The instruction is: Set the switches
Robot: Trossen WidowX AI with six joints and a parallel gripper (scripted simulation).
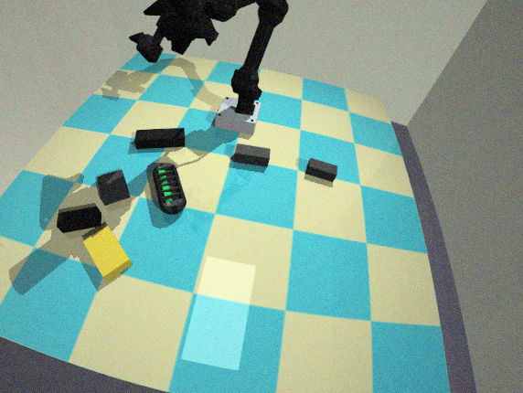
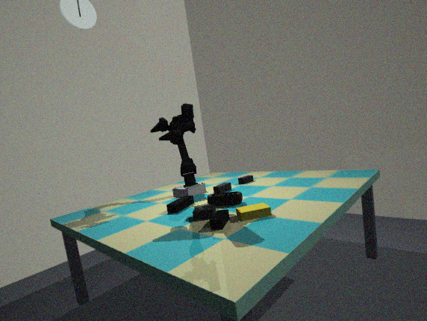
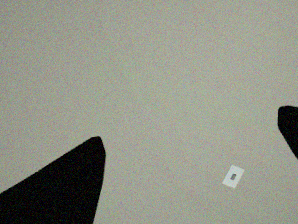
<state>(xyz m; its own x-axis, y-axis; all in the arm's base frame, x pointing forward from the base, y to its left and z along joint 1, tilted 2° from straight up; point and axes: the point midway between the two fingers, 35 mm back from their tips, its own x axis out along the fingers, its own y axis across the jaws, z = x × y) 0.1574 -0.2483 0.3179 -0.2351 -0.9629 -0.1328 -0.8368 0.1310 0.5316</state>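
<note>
Now: the long dark block 340 mm below my gripper tip, 50 mm to the left of it and 50 mm ahead of it. The rest, counted from my gripper tip: yellow block 450 mm ahead, 340 mm below, 60 mm to the left.
</note>
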